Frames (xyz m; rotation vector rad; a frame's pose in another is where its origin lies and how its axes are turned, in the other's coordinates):
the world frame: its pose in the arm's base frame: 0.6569 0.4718 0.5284 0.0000 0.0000 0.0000
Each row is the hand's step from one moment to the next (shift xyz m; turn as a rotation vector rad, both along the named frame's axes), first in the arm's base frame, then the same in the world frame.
Working: the arm's base frame: its pose in the world frame: -0.6569 -0.4718 -0.5284 0.0000 0.0000 0.0000

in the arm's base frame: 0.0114 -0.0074 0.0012 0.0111 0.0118 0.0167
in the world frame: 0.0114 -0.0074 0.0012 0.0111 0.0118 0.0167
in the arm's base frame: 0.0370 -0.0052 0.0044 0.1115 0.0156 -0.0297
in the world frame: 0.0370 -0.0052 0.0044 0.1115 0.0156 -0.0297
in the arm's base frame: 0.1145 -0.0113 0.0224 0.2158 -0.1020 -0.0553
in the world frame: 0.1145 -0.0113 0.0224 0.2158 -0.1020 -0.0553
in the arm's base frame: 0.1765 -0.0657 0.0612 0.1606 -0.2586 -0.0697
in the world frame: 0.1765 -0.0657 0.0612 0.1606 -0.2586 -0.0697
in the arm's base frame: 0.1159 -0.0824 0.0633 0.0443 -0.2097 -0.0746
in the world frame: 0.1159 -0.0824 0.0633 0.0443 -0.2097 -0.0746
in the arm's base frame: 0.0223 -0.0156 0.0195 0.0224 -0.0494 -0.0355
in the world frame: 0.0223 -0.0156 0.0195 0.0224 -0.0494 -0.0355
